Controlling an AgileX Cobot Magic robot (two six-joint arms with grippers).
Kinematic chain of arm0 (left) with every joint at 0, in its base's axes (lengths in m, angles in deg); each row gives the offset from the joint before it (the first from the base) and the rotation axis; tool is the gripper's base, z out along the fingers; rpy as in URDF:
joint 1: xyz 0 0 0.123 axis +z
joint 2: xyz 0 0 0 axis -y
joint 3: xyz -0.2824 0 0.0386 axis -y
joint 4: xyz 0.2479 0 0.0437 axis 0.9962 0 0.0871
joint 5: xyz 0 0 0 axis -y
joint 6: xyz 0.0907 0 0.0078 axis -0.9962 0 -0.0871
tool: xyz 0 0 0 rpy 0 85 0
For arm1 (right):
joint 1: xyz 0 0 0.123 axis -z
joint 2: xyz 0 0 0 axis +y
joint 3: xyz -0.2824 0 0.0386 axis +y
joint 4: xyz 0.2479 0 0.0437 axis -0.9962 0 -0.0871
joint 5: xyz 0 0 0 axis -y
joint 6: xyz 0.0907 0 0.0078 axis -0.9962 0 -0.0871
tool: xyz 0 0 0 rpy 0 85 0
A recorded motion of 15 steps. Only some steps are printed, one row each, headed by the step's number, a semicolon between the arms.
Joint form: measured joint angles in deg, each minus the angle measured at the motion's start. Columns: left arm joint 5, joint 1, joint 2, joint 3, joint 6, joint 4; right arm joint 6, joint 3, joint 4, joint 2, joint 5, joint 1.
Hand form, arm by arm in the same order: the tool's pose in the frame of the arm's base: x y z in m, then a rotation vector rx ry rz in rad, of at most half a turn. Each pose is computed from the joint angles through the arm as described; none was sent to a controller.
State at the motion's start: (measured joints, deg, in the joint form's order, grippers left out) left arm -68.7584 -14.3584 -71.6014 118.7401 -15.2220 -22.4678; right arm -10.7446 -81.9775 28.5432 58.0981 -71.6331 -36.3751
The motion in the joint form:
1: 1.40 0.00 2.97 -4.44 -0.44 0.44; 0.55 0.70 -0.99 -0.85 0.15 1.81
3: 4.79 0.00 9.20 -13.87 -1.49 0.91; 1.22 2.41 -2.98 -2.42 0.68 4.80
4: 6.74 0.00 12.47 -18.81 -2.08 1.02; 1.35 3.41 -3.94 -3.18 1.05 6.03
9: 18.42 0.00 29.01 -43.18 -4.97 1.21; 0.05 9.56 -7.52 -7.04 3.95 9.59
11: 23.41 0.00 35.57 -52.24 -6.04 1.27; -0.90 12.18 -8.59 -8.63 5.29 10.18
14: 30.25 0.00 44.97 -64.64 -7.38 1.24; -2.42 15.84 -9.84 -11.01 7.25 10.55
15: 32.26 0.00 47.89 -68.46 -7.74 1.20; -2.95 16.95 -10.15 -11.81 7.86 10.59
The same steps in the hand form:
1: 0.1447 -0.0696 0.5855 0.5792 1.7440 -0.4163; 0.1467 0.0526 0.4693 -0.4107 2.1573 -0.1734
3: 0.1279 -0.0638 0.5687 0.5684 1.7426 -0.3993; 0.1430 0.0443 0.4646 -0.3756 2.1733 -0.1666
4: 0.1194 -0.0609 0.5586 0.5625 1.7385 -0.3918; 0.1412 0.0412 0.4617 -0.3601 2.1808 -0.1597
9: 0.0793 -0.0466 0.4982 0.5160 1.6801 -0.3508; 0.1326 0.0331 0.4427 -0.2953 2.2031 -0.1054
11: 0.0649 -0.0408 0.4715 0.4924 1.6423 -0.3302; 0.1288 0.0316 0.4345 -0.2754 2.2065 -0.0781
14: 0.0463 -0.0331 0.4307 0.4571 1.5844 -0.3020; 0.1227 0.0301 0.4233 -0.2502 2.2051 -0.0369
15: 0.0415 -0.0309 0.4171 0.4462 1.5680 -0.2941; 0.1205 0.0296 0.4200 -0.2419 2.2028 -0.0237

